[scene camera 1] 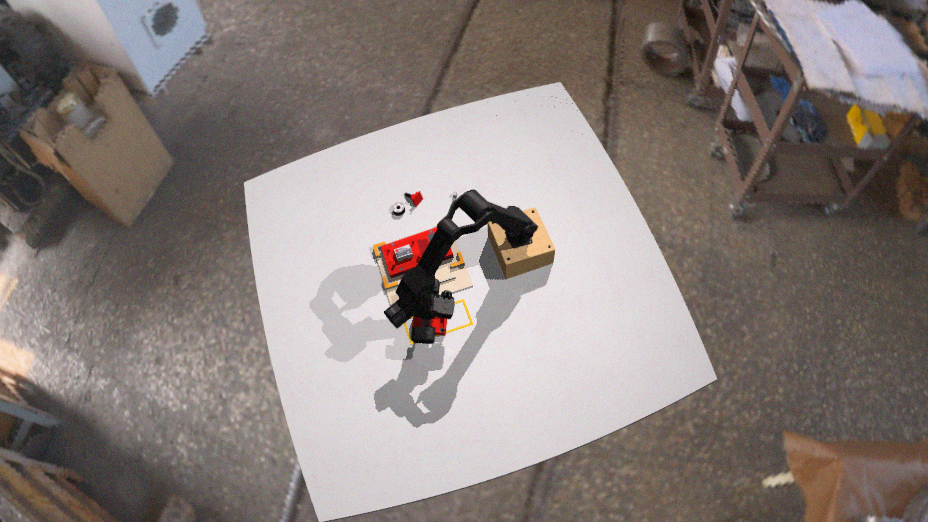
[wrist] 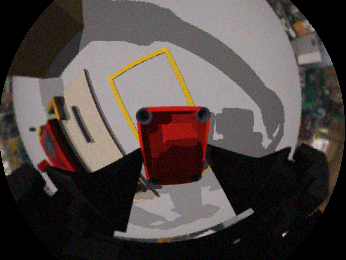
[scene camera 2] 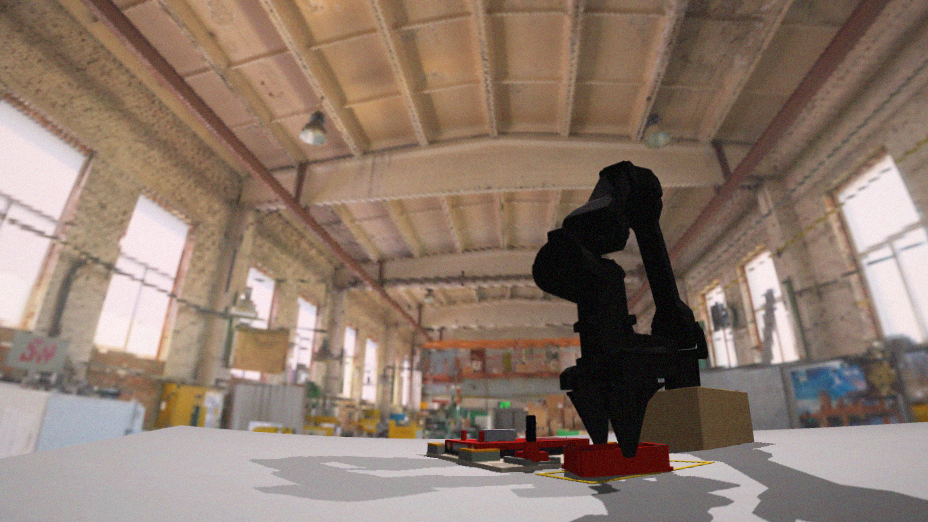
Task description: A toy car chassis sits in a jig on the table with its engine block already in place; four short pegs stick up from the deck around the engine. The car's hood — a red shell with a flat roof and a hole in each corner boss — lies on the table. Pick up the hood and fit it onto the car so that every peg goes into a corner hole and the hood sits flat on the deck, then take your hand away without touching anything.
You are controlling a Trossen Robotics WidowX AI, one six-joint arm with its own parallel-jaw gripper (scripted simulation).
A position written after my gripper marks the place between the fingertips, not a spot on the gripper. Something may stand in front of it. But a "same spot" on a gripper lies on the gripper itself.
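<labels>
You'd find my gripper in scene camera 1 [429,321], and it's there in the wrist view and in scene camera 2 as well. On my gripper, [wrist: 101,201] and [scene camera 2: 600,395] are the same spot.
</labels>
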